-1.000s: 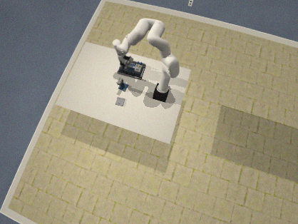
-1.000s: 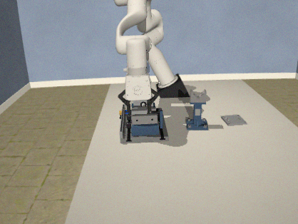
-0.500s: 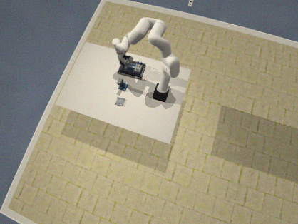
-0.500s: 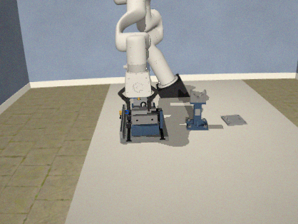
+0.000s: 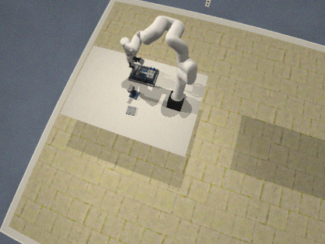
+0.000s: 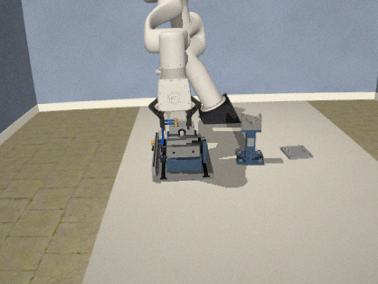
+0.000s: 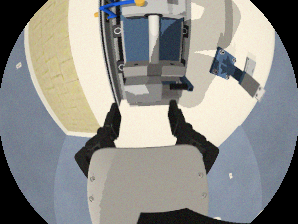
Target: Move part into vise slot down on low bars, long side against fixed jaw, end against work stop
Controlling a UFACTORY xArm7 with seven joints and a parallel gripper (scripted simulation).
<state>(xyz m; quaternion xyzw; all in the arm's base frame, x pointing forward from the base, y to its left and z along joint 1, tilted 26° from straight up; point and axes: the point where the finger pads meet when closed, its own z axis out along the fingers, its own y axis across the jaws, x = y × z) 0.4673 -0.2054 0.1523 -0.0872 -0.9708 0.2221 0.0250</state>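
Right now my hand is 70 mm above the part. From my hand the other things lie so: V-block post: 10 mm behind, 250 mm to the left, 100 mm below; then air cylinder: 160 mm behind, 50 mm to the left, 80 mm below; then infeed plate: 10 mm behind, 440 mm to the left, 150 mm below.
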